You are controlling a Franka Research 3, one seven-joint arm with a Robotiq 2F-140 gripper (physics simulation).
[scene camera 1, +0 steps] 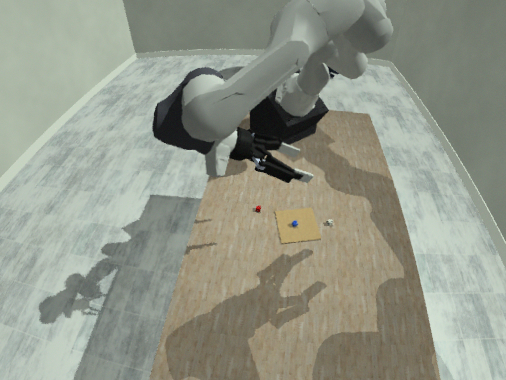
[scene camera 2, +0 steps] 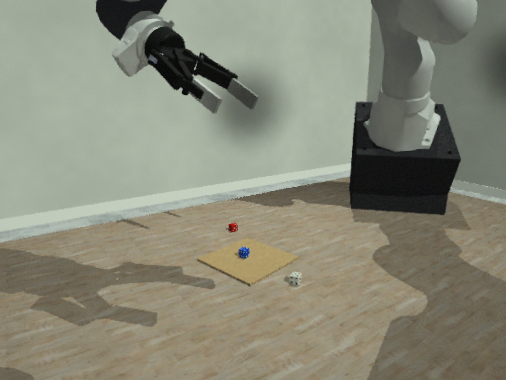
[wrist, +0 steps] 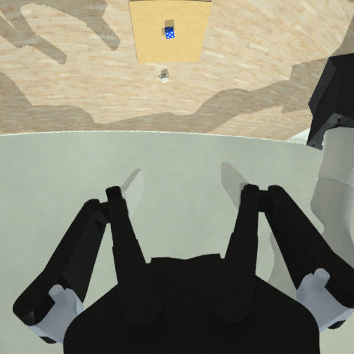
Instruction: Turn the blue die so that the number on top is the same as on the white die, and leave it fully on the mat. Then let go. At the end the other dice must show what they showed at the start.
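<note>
The blue die (scene camera 1: 295,224) (scene camera 2: 244,252) (wrist: 169,32) rests on the tan mat (scene camera 1: 310,233) (scene camera 2: 250,276) (wrist: 147,50), inside its edges. The white die (scene camera 1: 329,222) (scene camera 2: 295,279) (wrist: 164,77) lies on the table beside the mat, on the robot base's side in the wrist view. The red die (scene camera 1: 258,209) (scene camera 2: 233,227) lies on the table off the opposite side of the mat. The dice are too small for me to read their top numbers surely. My gripper (scene camera 1: 301,163) (scene camera 2: 234,102) (wrist: 181,175) is open and empty, high above the table and apart from all the dice, its fingers tilted.
The robot's black base block (scene camera 1: 285,122) (scene camera 2: 402,182) (wrist: 332,97) stands at the end of the wooden table top (scene camera 1: 350,310) (scene camera 2: 200,345) (wrist: 250,65). Shadows of the arm and gripper fall across the table. Pale walls stand behind.
</note>
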